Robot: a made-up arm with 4 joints. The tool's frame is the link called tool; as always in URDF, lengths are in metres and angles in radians. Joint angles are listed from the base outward.
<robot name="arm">
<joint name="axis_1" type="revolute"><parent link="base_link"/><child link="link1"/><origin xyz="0 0 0.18" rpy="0 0 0"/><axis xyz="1 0 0"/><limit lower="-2.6" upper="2.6"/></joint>
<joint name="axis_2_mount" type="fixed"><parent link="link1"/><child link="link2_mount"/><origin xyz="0 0.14 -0.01" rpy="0 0 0"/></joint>
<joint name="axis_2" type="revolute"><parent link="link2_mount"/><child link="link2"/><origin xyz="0 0.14 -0.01" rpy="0 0 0"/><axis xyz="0 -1 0"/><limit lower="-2.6" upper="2.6"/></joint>
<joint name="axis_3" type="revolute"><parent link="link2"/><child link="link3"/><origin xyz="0.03 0.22 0.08" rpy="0 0 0"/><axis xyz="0 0 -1"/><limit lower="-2.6" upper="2.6"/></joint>
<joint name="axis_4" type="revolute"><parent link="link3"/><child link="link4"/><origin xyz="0.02 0.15 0.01" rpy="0 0 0"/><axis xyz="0 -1 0"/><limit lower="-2.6" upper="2.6"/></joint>
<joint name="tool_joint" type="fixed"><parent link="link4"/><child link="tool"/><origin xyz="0.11 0.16 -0.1" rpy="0 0 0"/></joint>
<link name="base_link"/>
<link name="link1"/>
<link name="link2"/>
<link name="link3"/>
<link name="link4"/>
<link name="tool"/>
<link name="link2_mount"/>
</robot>
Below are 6 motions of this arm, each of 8 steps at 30 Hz.
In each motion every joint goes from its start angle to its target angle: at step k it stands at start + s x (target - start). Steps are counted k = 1, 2, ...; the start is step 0. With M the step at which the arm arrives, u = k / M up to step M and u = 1 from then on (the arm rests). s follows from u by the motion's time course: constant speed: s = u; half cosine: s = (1 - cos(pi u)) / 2; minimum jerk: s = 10 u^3 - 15 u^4 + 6 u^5.
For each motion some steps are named. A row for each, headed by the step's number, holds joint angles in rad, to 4 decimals.
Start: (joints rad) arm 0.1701 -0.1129 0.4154 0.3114
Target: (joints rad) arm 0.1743 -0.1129 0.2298 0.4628
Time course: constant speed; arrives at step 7
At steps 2, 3, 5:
2: 0.1713 -0.1129 0.3624 0.3547
3: 0.1719 -0.1129 0.3359 0.3763
5: 0.1731 -0.1129 0.2828 0.4195

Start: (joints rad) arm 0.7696 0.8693 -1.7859 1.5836
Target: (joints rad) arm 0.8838 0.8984 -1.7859 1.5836
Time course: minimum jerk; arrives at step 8
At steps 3, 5, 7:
3: 0.8010 0.8773 -1.7859 1.5836
5: 0.8524 0.8904 -1.7859 1.5836
7: 0.8820 0.8979 -1.7859 1.5836

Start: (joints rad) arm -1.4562 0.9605 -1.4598 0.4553
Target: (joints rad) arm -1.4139 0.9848 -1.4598 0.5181
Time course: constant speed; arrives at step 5
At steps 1, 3, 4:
1: -1.4477 0.9654 -1.4598 0.4679
3: -1.4308 0.9751 -1.4598 0.4930
4: -1.4224 0.9799 -1.4598 0.5055

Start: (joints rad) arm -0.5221 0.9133 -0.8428 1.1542
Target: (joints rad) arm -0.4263 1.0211 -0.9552 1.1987
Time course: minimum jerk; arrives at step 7
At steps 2, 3, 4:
2: -0.5082 0.9289 -0.8591 1.1606
3: -0.4869 0.9530 -0.8841 1.1706
4: -0.4615 0.9814 -0.9139 1.1823

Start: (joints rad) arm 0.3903 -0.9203 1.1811 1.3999
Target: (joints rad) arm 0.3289 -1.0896 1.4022 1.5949
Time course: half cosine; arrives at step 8
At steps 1, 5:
1: 0.3880 -0.9267 1.1895 1.4073
5: 0.3479 -1.0373 1.3340 1.5347

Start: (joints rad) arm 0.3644 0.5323 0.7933 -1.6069
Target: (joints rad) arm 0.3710 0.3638 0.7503 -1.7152
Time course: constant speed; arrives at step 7
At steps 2, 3, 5, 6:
2: 0.3663 0.4842 0.7810 -1.6378
3: 0.3672 0.4601 0.7749 -1.6533
5: 0.3691 0.4119 0.7626 -1.6843
6: 0.3701 0.3879 0.7564 -1.6997

